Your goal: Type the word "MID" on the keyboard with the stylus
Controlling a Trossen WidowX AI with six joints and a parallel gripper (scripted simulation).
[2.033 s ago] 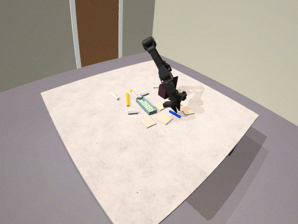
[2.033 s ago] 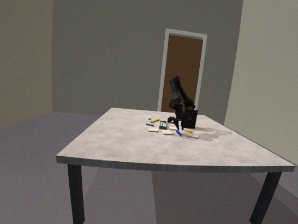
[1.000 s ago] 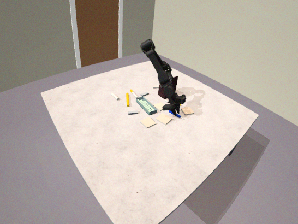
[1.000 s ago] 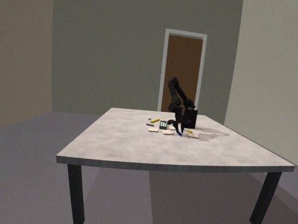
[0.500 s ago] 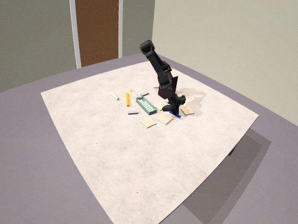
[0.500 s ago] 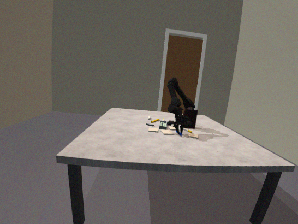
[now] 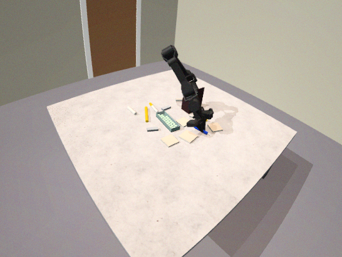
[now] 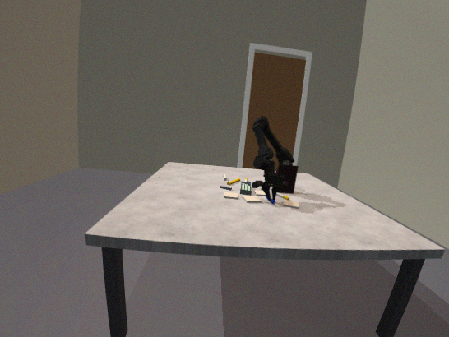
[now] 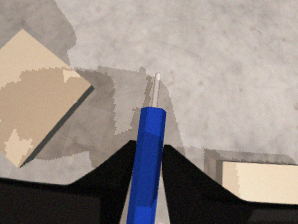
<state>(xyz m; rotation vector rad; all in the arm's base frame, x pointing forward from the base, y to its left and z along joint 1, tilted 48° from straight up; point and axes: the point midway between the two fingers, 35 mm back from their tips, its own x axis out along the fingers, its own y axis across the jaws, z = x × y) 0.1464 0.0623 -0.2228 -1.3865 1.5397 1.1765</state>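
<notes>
My gripper tip is 220 mm short of the grey bar, 200 mm to the left of it and 10 mm above it. The rest, counted from my gripper tip: blue stylus: 10 mm to the left.
</notes>
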